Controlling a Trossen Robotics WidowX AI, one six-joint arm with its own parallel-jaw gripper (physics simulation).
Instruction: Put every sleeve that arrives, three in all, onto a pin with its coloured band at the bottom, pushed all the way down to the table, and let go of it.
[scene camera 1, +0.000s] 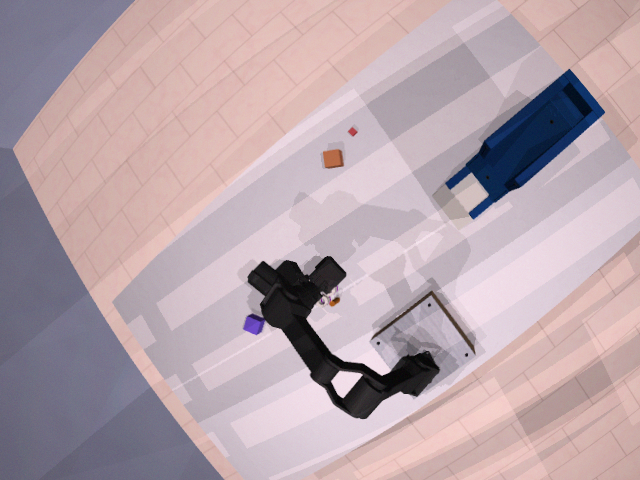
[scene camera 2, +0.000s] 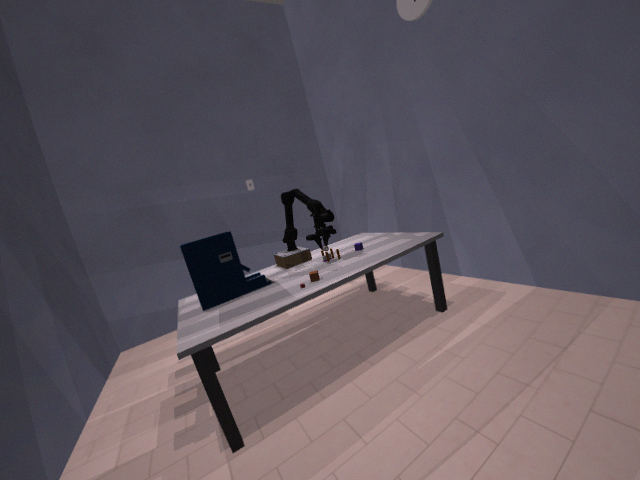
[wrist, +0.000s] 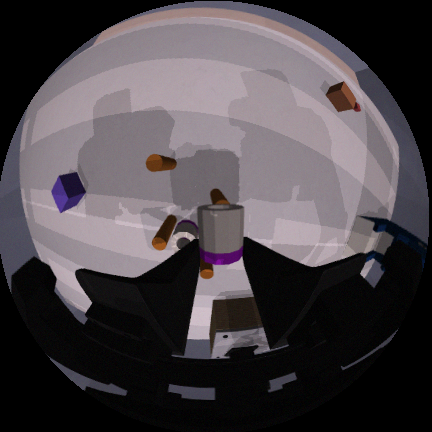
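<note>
My gripper (scene camera 2: 325, 246) (wrist: 220, 243) is shut on a grey sleeve (wrist: 220, 230). The held sleeve appears lying over on its side above the pins, with its purple band at the end towards the robot base and its plain open end facing away. Four orange pins stand on the table: one pin (wrist: 161, 163), a second pin (wrist: 164, 232), a third pin (wrist: 217, 195) and a fourth pin (wrist: 206, 273), the last two partly hidden by the held sleeve. Another grey sleeve (wrist: 186, 231) stands among the pins, its purple band at the lower end; no orange shows in its hole.
A blue chute (scene camera 1: 532, 149) (scene camera 2: 211, 271) with a pale block (scene camera 1: 468, 193) at its mouth stands on the table (scene camera 1: 217, 248). The table also holds a purple cube (scene camera 1: 253, 324) (scene camera 2: 358, 246) (wrist: 69, 192), an orange cube (scene camera 1: 332, 158) (wrist: 341, 97) and a small red cube (scene camera 1: 352, 131).
</note>
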